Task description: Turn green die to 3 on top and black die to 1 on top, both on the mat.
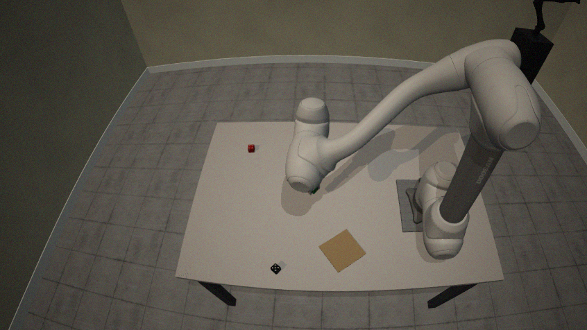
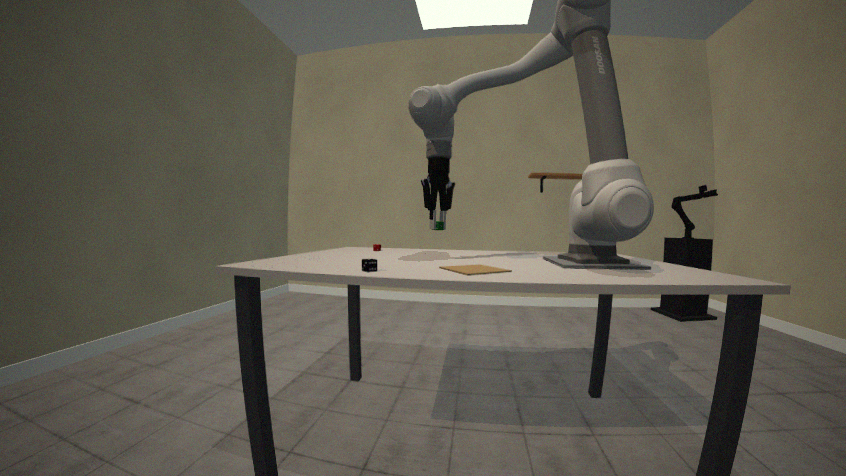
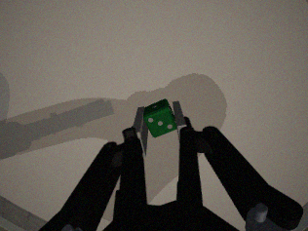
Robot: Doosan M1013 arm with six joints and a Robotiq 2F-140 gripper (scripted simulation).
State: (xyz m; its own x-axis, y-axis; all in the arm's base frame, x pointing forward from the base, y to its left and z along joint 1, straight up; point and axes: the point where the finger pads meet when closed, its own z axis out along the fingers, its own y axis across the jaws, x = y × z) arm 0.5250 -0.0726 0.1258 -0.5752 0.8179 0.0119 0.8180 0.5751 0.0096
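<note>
The tan mat lies 240 mm to the left of my hand, 140 mm below it and 100 mm behind it. Also, from my hand: red die 330 mm to the right, 280 mm ahead, 120 mm below; black die 300 mm to the left, 170 mm ahead, 120 mm below; green die 20 mm below.
</note>
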